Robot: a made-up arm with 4 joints.
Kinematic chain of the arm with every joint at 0, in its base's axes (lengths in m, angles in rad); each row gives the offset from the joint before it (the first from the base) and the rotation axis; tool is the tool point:
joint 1: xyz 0 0 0.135 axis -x
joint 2: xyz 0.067 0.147 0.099 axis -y
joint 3: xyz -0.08 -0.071 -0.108 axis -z
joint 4: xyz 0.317 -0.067 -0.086 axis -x
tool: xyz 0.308 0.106 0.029
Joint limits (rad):
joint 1: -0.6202..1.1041
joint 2: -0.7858..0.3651
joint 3: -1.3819..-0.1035
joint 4: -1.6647..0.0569
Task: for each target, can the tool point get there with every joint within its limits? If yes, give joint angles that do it. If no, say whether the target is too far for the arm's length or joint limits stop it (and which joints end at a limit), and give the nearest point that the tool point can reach.
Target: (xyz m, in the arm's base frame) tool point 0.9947 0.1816 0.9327
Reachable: no: too far | nearest point 0.5577 0.1769 0.4935 | short by 0.620 m
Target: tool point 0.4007 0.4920 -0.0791
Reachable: yes | joints 0.3643 -0.1074 -0.8904 -1.0651
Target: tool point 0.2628 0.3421 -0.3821
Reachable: yes | joints 0.8873 -0.2870 -1.0668 -0.7900
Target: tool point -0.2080 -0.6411 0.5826
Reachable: no: joint limits stop it (at a limit: joint 1, joint 2, joint 3, joint 4) | nearest point 0.3931 -0.3023 -0.0569 | short by 0.941 m
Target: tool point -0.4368 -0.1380 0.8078
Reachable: no: joint limits stop it (at a limit: joint 1, joint 2, joint 3) | nearest point -0.0495 0.5769 0.5268 | short by 0.860 m
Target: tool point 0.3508 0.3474 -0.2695
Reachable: yes | joints 0.4646 -0.4479 -0.6714 -0.1251
